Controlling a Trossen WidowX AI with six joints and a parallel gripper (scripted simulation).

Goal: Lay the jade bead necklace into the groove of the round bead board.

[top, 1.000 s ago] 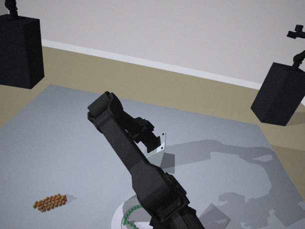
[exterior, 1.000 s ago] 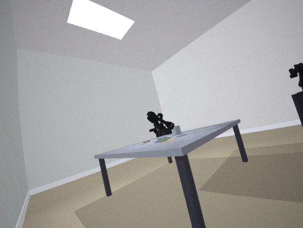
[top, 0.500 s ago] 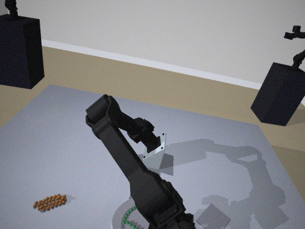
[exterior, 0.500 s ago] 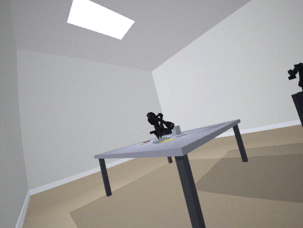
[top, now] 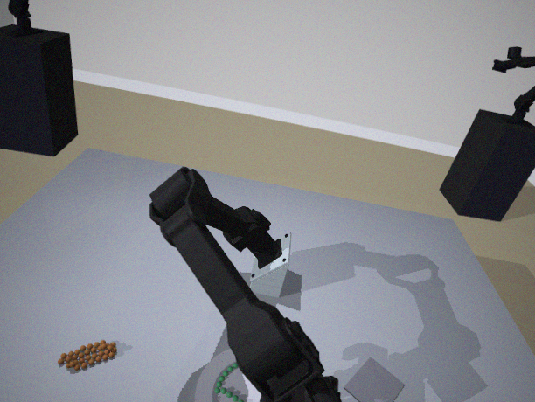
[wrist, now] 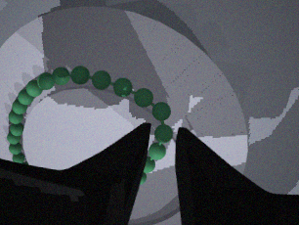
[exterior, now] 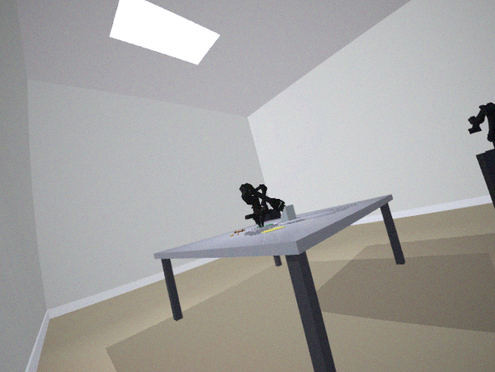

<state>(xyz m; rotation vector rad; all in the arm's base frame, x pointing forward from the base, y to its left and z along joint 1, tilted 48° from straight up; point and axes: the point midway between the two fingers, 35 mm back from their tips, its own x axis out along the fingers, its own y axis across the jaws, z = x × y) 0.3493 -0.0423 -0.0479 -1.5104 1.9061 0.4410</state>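
My gripper tip is 50 mm past the round bead board and 30 mm to the left of it. The rest, counted from my gripper tip: yellow strip (200 mm to the left, 140 mm ahead, 10 mm below); then flat grey square (210 mm to the left, 100 mm behind, 10 mm below).
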